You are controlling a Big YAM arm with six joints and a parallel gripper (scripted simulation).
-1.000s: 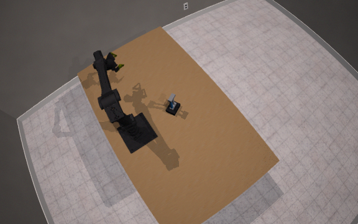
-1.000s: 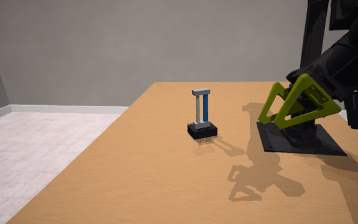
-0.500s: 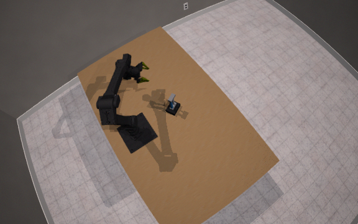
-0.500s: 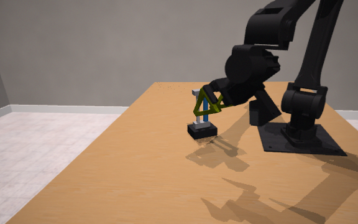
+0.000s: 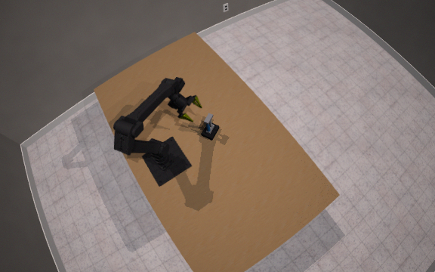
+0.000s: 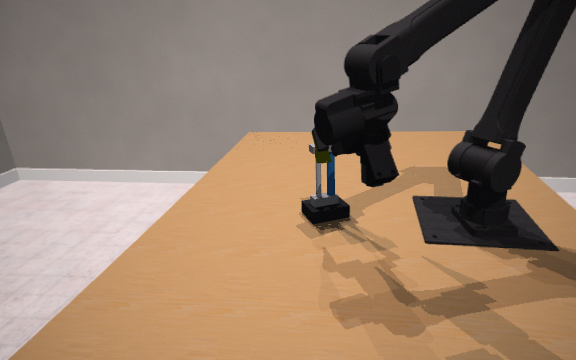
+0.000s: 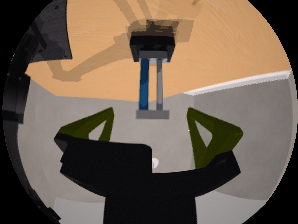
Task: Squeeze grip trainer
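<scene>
Right now my hand is 6 cm to the left of the thin grey bar, 6 cm above it and 4 cm short of it. From my hand the other things lie so: grip trainer (7 cm to the right, 7 cm below, 3 cm ahead).
</scene>
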